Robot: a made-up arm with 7 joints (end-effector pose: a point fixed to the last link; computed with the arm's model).
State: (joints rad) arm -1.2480 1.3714 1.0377 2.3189 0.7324 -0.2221 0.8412
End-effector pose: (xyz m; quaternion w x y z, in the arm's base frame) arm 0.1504 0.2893 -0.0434 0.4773 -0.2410 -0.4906 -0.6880
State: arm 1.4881 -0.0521 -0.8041 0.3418 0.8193 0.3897 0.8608
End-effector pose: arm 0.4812 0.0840 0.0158 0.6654 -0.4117 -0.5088 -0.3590
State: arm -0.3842 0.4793 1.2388 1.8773 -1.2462 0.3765 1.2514
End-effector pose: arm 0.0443 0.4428 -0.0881 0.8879 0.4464 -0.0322 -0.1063
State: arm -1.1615 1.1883 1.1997 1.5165 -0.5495 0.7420 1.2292
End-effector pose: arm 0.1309 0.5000 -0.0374 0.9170 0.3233 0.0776 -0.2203
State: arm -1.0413 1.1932 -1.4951 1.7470 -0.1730 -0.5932 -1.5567
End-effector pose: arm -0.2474 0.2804 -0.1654 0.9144 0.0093 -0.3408 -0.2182
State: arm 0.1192 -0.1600 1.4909 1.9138 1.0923 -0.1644 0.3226
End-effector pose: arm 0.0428 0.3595 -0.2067 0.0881 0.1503 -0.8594 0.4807
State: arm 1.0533 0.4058 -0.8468 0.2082 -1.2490 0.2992 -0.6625
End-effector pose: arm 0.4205 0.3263 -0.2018 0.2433 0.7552 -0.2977 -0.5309
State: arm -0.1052 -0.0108 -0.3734 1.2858 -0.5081 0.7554 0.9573
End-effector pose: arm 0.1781 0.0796 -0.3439 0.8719 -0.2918 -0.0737 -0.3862
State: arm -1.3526 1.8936 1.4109 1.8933 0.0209 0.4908 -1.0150
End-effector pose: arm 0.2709 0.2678 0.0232 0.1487 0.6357 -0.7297 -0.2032
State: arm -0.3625 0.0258 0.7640 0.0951 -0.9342 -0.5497 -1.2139
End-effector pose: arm -0.1599 0.1950 -0.4677 0.8077 0.5682 -0.1570 -0.0102
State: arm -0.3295 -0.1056 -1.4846 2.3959 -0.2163 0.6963 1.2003
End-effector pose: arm -0.0076 -0.0024 -0.0654 0.1719 -0.7376 -0.2758 -0.5919
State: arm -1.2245 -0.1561 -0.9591 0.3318 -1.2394 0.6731 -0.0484
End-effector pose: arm -0.4241 0.0287 -0.2005 0.4553 -0.2355 0.2095 -0.8327
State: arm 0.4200 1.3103 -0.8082 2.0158 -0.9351 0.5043 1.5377
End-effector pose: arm 0.2134 0.2757 -0.1130 0.6013 0.2517 0.1489 -0.7435
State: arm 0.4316 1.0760 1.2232 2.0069 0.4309 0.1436 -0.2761
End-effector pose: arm 0.0231 0.4007 0.1259 0.0447 -0.4617 0.8639 -0.1963
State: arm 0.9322 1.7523 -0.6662 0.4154 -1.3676 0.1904 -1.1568
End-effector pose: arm 0.0232 0.6449 0.0771 0.0312 -0.8585 -0.1316 0.4947
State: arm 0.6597 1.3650 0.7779 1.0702 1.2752 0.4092 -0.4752
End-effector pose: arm 0.0762 0.5604 0.1450 0.3006 0.0994 -0.7945 0.5182
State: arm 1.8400 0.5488 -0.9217 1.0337 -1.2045 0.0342 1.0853
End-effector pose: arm 0.3610 0.2251 0.2282 0.4426 0.6716 -0.2128 -0.5548
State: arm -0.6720 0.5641 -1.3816 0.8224 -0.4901 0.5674 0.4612
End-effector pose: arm -0.2521 0.2458 -0.3697 0.5187 -0.1798 0.3952 -0.7365
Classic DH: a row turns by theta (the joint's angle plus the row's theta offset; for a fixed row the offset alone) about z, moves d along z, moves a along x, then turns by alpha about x. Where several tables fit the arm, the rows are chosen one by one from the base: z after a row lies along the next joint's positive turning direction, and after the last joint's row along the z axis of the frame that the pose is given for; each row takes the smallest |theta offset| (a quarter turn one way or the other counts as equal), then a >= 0, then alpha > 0; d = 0 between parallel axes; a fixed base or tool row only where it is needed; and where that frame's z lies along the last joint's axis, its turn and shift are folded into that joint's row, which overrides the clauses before.
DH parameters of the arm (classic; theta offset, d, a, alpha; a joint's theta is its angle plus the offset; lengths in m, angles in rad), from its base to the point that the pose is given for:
base (fixed): 0 0 0 1.5708
joint 1: 1.5708 -0.1666 0 1.5708
joint 2: 1.5708 0 0 1.5708
joint 3: 1.5708 -0.2571 0 1.5708
joint 4: 0 0 0 -1.5708
joint 5: 0 -0.2386 0 -1.5708
joint 6: -1.5708 0 0 1.5708
joint 7: 1.5708 0 0 1.5708
tool (fixed): -1.5708 0 0 0

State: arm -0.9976 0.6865 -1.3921 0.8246 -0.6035 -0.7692 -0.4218
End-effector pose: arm -0.3473 0.2989 -0.2612 0.6492 -0.5180 -0.1453 -0.5377
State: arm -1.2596 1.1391 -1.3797 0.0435 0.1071 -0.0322 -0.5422
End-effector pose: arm -0.2056 0.6124 -0.0682 0.3613 0.1316 0.4451 -0.8087
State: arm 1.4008 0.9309 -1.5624 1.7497 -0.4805 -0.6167 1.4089
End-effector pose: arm 0.3123 0.1986 -0.0516 0.0452 0.1086 0.0731 -0.9904
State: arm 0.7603 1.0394 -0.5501 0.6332 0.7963 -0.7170 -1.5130
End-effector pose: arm 0.2880 0.5167 -0.1282 0.1541 0.5583 -0.6018 0.5499
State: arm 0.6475 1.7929 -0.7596 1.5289 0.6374 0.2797 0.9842
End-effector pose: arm 0.1990 0.4633 0.0235 0.8569 0.0537 -0.2590 -0.4425
